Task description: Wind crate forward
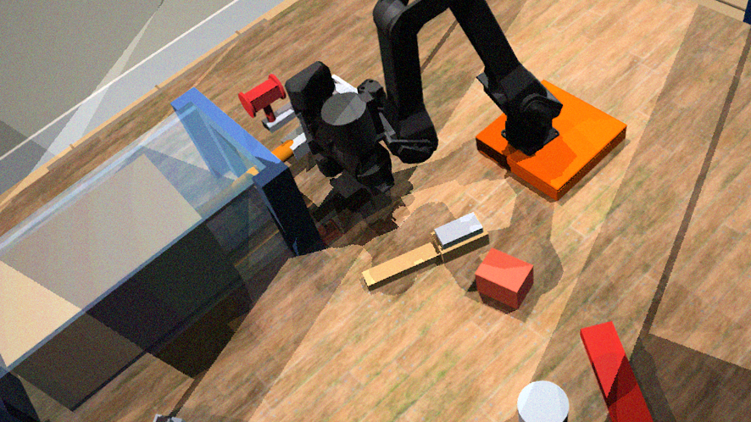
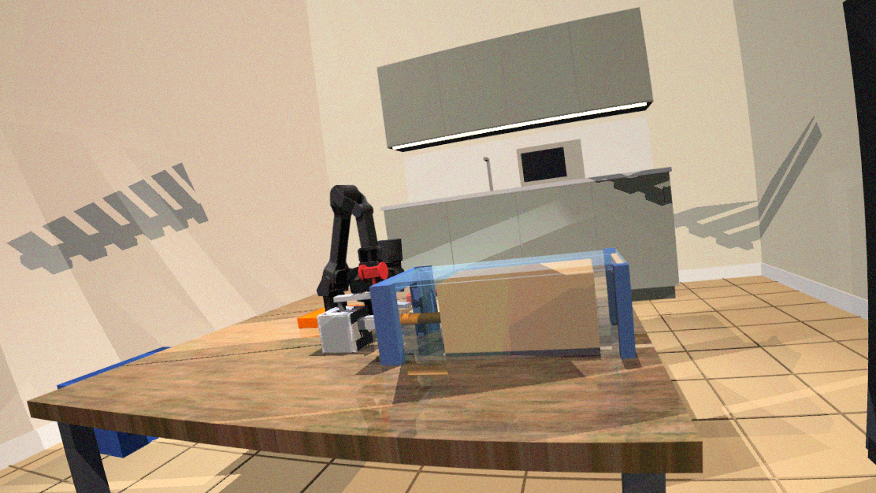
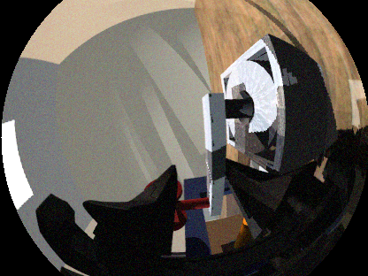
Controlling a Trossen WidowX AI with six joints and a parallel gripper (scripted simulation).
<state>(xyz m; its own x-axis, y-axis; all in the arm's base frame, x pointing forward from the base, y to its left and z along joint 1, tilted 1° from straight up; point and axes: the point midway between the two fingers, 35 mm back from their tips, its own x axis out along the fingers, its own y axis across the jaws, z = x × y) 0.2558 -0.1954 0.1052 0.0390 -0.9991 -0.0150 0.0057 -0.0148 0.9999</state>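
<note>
Right now the winch handle is 10 mm to the left of my gripper tip and 10 mm ahead of it. From my gripper tip the other things lie so: red knob (50 mm ahead, 30 mm above, 10 mm to the left); wooden brush (280 mm to the left, 120 mm below, 20 mm behind); grey winch (100 mm below, 60 mm behind, 10 mm to the right).
</note>
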